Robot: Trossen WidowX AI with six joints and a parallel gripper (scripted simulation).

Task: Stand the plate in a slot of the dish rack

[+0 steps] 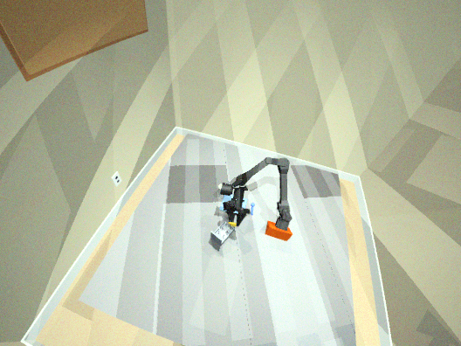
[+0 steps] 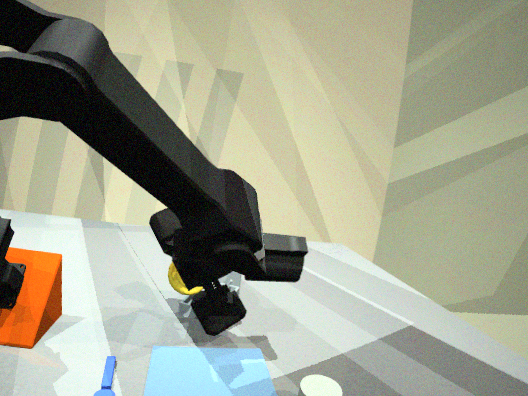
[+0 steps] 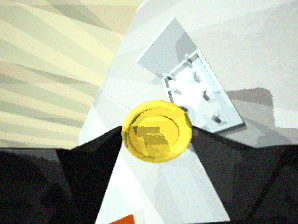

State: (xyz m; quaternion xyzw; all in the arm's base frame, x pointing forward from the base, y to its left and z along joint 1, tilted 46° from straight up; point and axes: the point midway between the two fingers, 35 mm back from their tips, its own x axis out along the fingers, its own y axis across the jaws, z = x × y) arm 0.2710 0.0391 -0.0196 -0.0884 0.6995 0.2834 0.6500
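The grey dish rack lies 50 mm below my gripper tip, 50 mm ahead of it and 30 mm to the left of it. Also, from my gripper tip: blue spoon: 190 mm to the right, 90 mm behind, 70 mm below; light blue mat: 170 mm to the right, 70 mm below, 30 mm ahead; yellow plate: 10 mm to the right.
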